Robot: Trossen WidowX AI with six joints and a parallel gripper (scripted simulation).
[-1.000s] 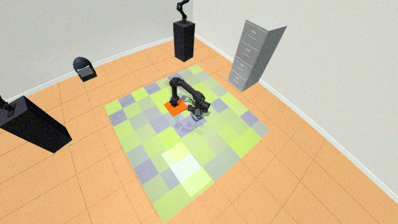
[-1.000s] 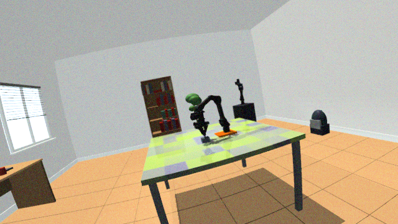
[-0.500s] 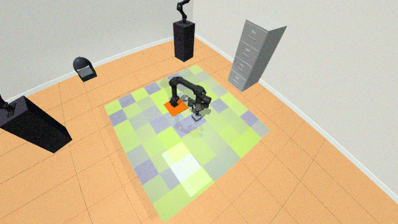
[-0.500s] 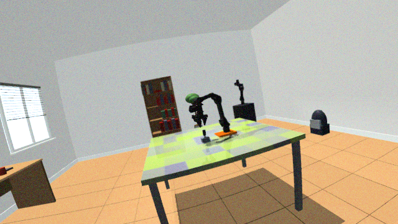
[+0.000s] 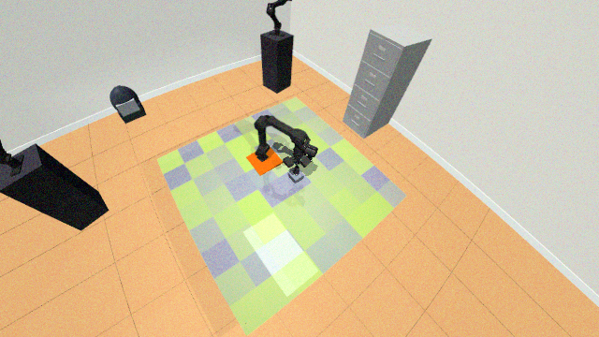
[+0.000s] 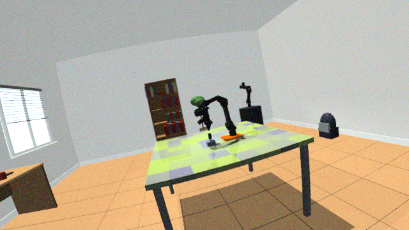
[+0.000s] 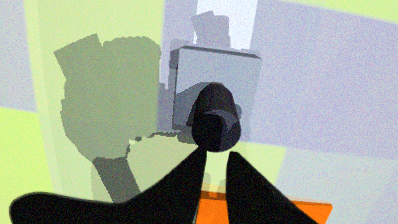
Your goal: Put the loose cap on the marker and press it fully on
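The dark marker cap lies 50 mm below my gripper tip. Also, from my gripper tip: holder block: 120 mm below.
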